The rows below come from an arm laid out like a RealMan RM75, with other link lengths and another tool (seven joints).
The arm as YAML. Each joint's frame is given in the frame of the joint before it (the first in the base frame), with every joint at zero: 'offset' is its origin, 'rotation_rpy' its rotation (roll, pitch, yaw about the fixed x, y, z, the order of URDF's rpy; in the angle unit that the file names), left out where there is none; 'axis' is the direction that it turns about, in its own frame. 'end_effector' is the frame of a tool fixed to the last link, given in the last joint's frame.
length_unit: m
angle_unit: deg
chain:
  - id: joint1
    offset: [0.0, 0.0, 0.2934]
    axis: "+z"
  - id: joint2
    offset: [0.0, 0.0, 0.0]
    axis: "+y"
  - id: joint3
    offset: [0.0, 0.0, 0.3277]
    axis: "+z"
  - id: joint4
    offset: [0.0, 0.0, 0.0]
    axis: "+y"
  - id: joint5
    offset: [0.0, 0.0, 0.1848]
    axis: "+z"
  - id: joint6
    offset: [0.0, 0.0, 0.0]
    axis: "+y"
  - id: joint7
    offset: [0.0, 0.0, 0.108]
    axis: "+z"
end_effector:
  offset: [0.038, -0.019, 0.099]
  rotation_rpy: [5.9, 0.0, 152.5]
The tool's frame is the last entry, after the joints.
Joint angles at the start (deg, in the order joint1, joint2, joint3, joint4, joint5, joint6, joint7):
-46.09, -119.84, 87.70, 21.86, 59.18, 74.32, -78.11
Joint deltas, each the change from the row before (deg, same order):
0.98, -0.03, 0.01, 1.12, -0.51, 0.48, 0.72
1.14, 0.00, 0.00, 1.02, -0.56, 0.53, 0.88
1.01, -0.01, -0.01, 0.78, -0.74, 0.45, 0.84
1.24, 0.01, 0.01, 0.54, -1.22, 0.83, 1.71
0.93, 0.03, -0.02, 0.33, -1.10, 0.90, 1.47
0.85, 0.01, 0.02, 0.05, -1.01, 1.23, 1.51
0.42, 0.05, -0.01, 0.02, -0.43, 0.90, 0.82
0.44, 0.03, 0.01, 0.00, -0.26, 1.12, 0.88
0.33, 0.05, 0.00, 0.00, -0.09, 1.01, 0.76
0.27, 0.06, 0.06, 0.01, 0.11, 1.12, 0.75
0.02, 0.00, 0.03, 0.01, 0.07, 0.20, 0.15
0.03, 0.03, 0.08, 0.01, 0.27, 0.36, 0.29
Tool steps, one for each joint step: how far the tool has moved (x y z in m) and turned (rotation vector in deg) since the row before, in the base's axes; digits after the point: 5 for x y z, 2 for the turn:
-0.00011, -0.00285, 0.00401, 0.76, -0.95, -0.59
-0.00167, -0.00315, 0.00433, 0.87, -0.93, -0.47
-0.00171, -0.00236, 0.00428, 0.87, -0.98, -0.22
-0.00293, -0.00344, 0.00585, 1.37, -1.31, -0.42
-0.00190, -0.00300, 0.00541, 1.14, -1.21, -0.46
-0.00199, -0.00415, 0.00475, 0.89, -1.21, -0.60
-0.00075, -0.00285, 0.00287, 0.41, -0.66, -0.56
-0.00065, -0.00403, 0.00246, 0.28, -0.63, -0.79
-0.00040, -0.00366, 0.00200, 0.21, -0.45, -0.82
-0.00001, -0.00441, 0.00144, 0.07, -0.32, -1.07
0.00023, -0.00094, 0.00000, -0.01, -0.01, -0.27
0.00015, -0.00195, -0.00035, -0.06, 0.14, -0.57

